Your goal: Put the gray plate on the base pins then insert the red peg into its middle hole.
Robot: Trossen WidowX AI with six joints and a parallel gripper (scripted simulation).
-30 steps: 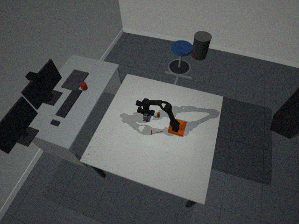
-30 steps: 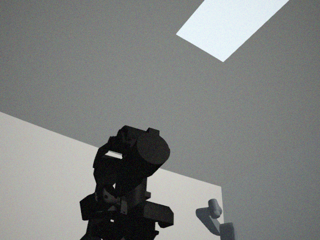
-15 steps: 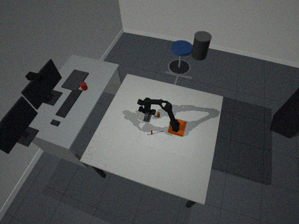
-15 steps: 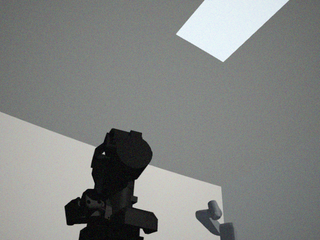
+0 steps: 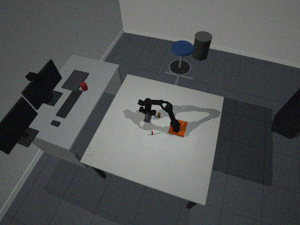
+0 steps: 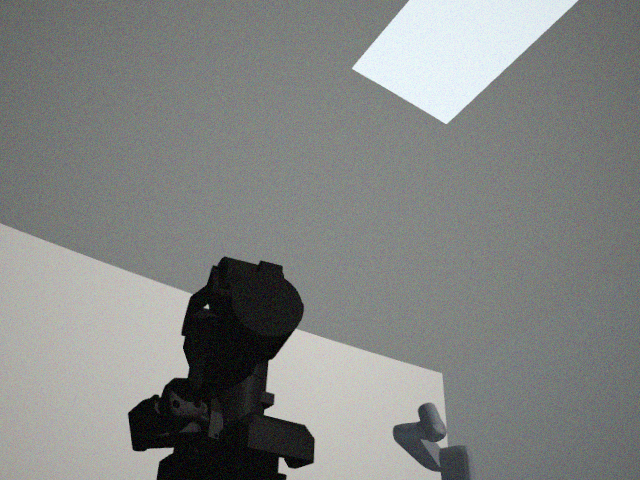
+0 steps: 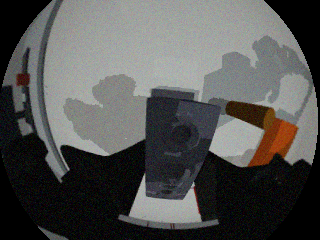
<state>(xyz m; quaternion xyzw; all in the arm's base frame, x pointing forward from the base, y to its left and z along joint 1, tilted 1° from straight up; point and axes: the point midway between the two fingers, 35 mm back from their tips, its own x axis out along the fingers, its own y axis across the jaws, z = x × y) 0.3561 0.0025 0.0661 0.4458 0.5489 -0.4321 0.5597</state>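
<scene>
Right now my gripper tip is 50 mm above the base. From my gripper tip the other things lie so: gray plate (30 mm above); red peg (160 mm to the left, 150 mm behind, 20 mm below).
</scene>
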